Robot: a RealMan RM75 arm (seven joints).
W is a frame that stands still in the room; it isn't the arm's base.
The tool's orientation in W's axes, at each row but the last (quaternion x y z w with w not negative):
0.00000 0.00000 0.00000 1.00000
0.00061 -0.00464 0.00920 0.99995
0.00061 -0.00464 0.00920 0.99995
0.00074 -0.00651 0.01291 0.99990
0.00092 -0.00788 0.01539 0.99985
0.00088 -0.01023 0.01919 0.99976
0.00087 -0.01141 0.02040 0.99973
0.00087 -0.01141 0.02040 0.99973
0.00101 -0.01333 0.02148 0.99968
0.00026 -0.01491 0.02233 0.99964
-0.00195 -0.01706 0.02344 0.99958
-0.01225 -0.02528 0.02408 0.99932
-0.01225 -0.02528 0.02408 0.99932
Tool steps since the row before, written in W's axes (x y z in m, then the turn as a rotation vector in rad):
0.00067 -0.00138 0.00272 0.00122 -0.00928 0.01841
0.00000 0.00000 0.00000 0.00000 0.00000 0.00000
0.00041 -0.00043 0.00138 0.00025 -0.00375 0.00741
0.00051 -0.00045 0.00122 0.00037 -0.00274 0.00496
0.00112 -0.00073 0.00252 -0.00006 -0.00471 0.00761
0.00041 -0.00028 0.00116 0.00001 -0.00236 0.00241
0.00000 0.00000 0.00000 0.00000 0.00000 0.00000
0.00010 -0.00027 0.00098 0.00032 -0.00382 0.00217
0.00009 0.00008 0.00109 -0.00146 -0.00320 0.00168
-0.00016 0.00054 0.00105 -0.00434 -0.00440 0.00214
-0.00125 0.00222 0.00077 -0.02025 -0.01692 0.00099
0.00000 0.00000 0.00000 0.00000 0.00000 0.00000
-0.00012 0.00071 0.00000 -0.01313 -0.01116 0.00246
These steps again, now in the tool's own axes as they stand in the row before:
0.00067 -0.00138 0.00272 0.00122 -0.00928 0.01841
0.00000 0.00000 0.00000 0.00000 0.00000 0.00000
0.00041 -0.00044 0.00138 0.00025 -0.00375 0.00741
0.00051 -0.00046 0.00121 0.00036 -0.00274 0.00496
0.00114 -0.00076 0.00250 -0.00008 -0.00469 0.00762
0.00042 -0.00029 0.00115 -0.00003 -0.00236 0.00241
0.00000 0.00000 0.00000 0.00000 0.00000 0.00000
0.00011 -0.00027 0.00098 0.00021 -0.00383 0.00217
0.00012 0.00008 0.00109 -0.00155 -0.00313 0.00173
-0.00010 0.00055 0.00105 -0.00447 -0.00420 0.00227
-0.00112 0.00227 0.00082 -0.02098 -0.01596 0.00163
0.00000 0.00000 0.00000 0.00000 0.00000 0.00000
-0.00009 0.00071 0.00002 -0.01352 -0.01058 0.00287

